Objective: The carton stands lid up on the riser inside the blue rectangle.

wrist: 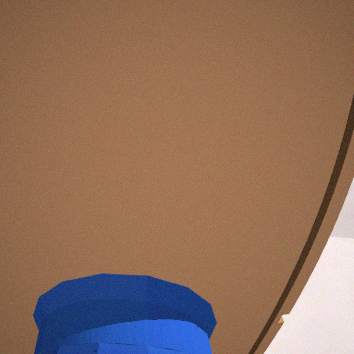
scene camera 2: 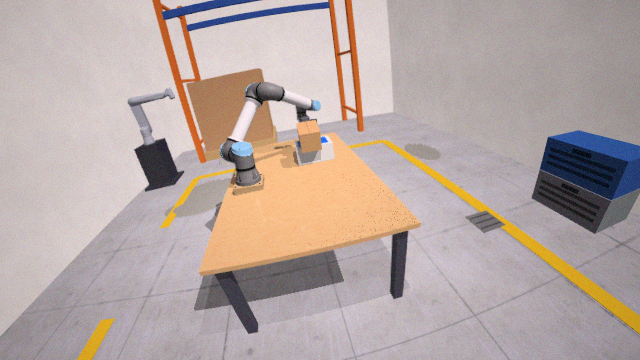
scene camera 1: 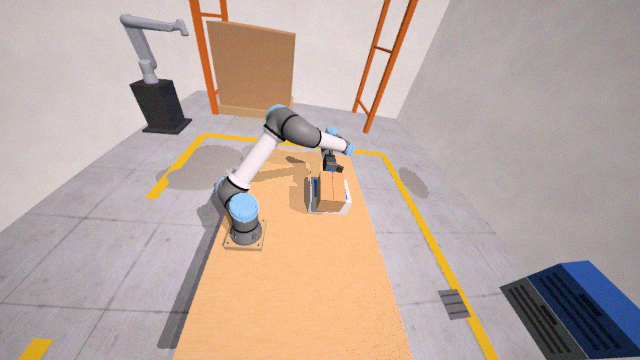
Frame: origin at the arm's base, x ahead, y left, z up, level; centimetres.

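Seen in the pictures: hand at its tool point: (wrist: 168, 286) (scene camera 2: 306, 125) (scene camera 1: 331, 175); arm's base at its link origin: (scene camera 2: 248, 180) (scene camera 1: 246, 231).
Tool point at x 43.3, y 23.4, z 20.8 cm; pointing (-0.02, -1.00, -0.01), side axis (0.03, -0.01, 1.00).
Note:
Pixels of each thing's top centre, then the offset from my tool point to it. Level surfaces: height alone.
- brown carton at its top centre: (wrist: 250, 169) (scene camera 1: 333, 180) (scene camera 2: 306, 123) dz +2.6, dx -0.6, dy -6.9 cm
- white riser at its top centre: (scene camera 1: 330, 189) (scene camera 2: 312, 141) dz -12.6, dx +2.2, dy +1.9 cm
- blue rectangle at its top centre: (scene camera 1: 330, 189) (scene camera 2: 312, 141) dz -12.6, dx +2.2, dy +1.9 cm
- wooden table at its surface level: dz -24.6 cm
The brown carton (scene camera 1: 331, 192) (scene camera 2: 309, 136) (wrist: 150, 150) is roughly upright, with the seamed face up, over the white riser (scene camera 1: 348, 204) (scene camera 2: 327, 152). Parts of the blue rectangle (scene camera 1: 315, 187) (scene camera 2: 324, 140) show beside the carton in both scene views; the carton hides the rest. Whether its underside touches the riser cannot be told. My gripper, a blue suction cup (scene camera 1: 331, 171) (wrist: 125, 312), is at the carton's far side face, holding it from the side. In scene camera 2 the carton hides the cup.
The riser stands on the wooden table (scene camera 1: 300, 290) (scene camera 2: 300, 205), toward its far end. The arm's base (scene camera 1: 245, 232) (scene camera 2: 247, 175) is at the table's left edge. A large brown panel (scene camera 1: 252, 65) (scene camera 2: 230, 110) stands behind the table. Blue and grey crates (scene camera 1: 575, 305) (scene camera 2: 590, 170) are on the floor at right.

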